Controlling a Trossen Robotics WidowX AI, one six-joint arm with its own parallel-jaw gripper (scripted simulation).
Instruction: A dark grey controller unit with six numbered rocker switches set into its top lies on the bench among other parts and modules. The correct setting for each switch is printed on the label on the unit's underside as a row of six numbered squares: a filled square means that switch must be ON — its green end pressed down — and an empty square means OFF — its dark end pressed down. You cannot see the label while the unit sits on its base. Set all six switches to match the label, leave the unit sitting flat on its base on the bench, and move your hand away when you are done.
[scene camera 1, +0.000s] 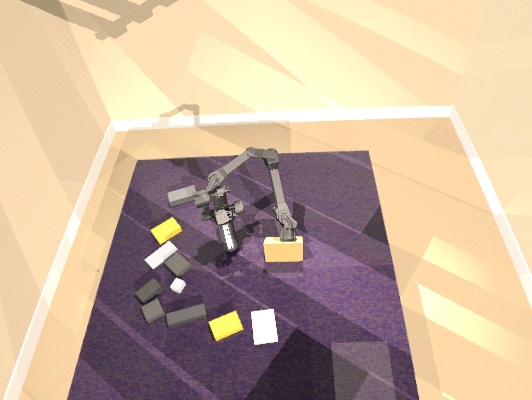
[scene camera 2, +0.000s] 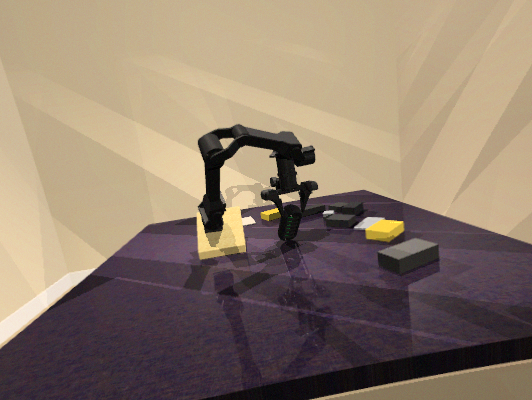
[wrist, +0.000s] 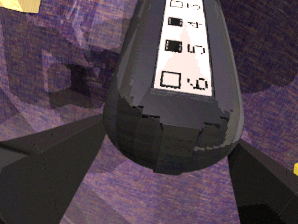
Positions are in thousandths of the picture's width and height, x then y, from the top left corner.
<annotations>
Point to my gripper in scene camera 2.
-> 552, 539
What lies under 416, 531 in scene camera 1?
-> My gripper.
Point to my gripper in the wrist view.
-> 569, 596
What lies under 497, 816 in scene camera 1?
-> A white block.
</annotations>
